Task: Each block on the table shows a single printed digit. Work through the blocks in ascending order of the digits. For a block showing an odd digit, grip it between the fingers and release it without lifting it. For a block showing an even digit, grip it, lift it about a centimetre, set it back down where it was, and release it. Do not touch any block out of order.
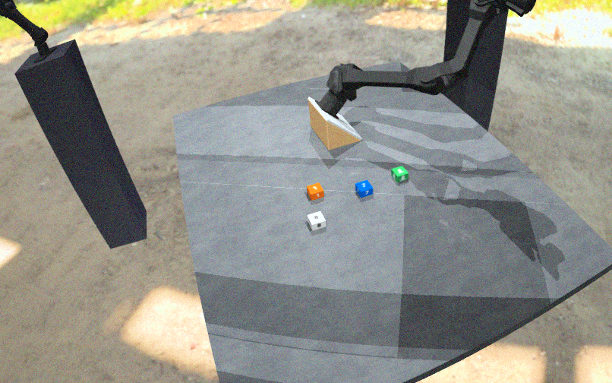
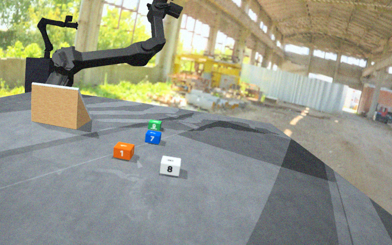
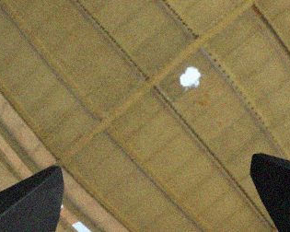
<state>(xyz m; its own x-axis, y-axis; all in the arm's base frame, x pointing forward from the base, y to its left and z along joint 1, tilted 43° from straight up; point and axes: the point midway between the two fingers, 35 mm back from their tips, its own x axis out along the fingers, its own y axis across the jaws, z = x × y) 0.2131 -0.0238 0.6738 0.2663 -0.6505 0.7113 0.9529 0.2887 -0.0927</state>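
Right now the orange block marked 1 is 61 cm below my gripper tip, 57 cm to the right of it and 5 cm ahead of it. From my gripper tip the other things lie so: white block marked 8: 61 cm below, 60 cm to the right, 15 cm ahead; blue block marked 7: 61 cm below, 46 cm to the right, 9 cm ahead; green block: 61 cm below, 35 cm to the right, 8 cm ahead.
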